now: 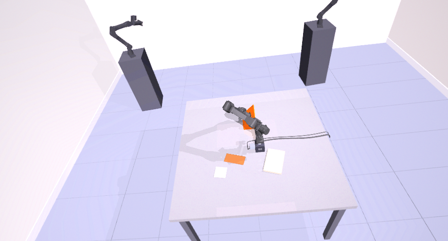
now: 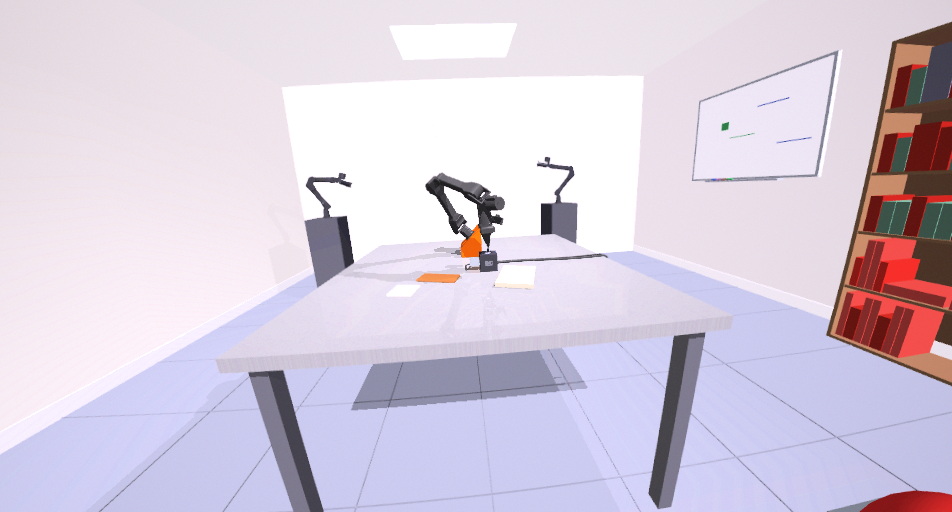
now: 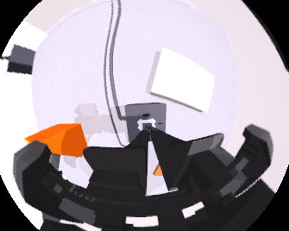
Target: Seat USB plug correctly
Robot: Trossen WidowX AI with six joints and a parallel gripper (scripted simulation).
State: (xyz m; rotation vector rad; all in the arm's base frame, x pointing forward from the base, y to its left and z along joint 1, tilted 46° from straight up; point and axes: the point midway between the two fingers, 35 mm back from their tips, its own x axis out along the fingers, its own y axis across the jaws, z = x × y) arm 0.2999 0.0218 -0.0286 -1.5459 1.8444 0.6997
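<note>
The USB plug is 2 cm below my gripper tip. Round my gripper tip: orange card: 7 cm ahead, 23 cm to the right, 10 cm below; white card: 17 cm ahead, 36 cm to the right, 10 cm below; notepad: 15 cm ahead, 8 cm to the left, 10 cm below.
</note>
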